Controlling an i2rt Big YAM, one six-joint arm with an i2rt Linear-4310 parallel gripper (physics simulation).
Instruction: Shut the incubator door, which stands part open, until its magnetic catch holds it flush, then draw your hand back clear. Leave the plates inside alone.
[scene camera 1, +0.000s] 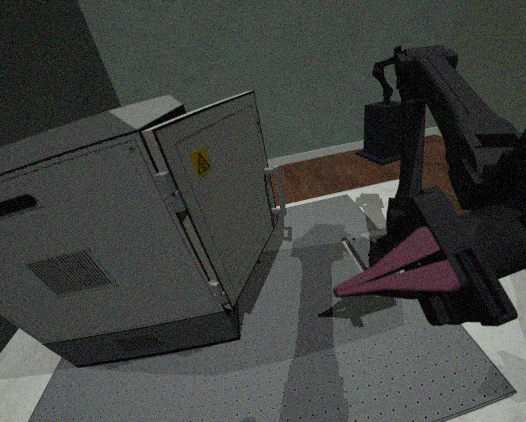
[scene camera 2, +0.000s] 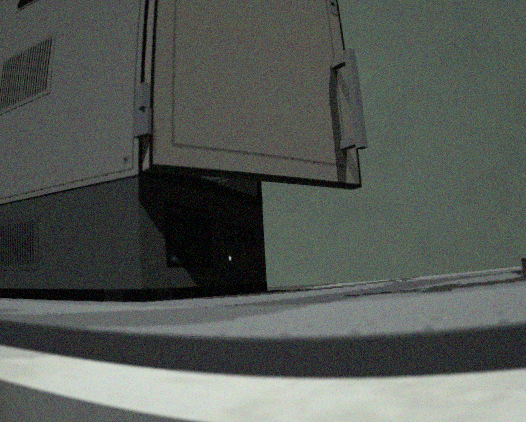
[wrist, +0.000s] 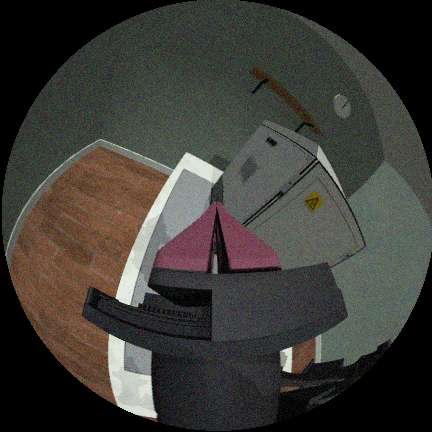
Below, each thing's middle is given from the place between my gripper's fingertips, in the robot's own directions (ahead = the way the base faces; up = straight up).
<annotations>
Right now my hand is 10 mm short of the incubator door (scene camera 2: 276, 98), 330 mm to the left of it and 70 mm above it.
</annotations>
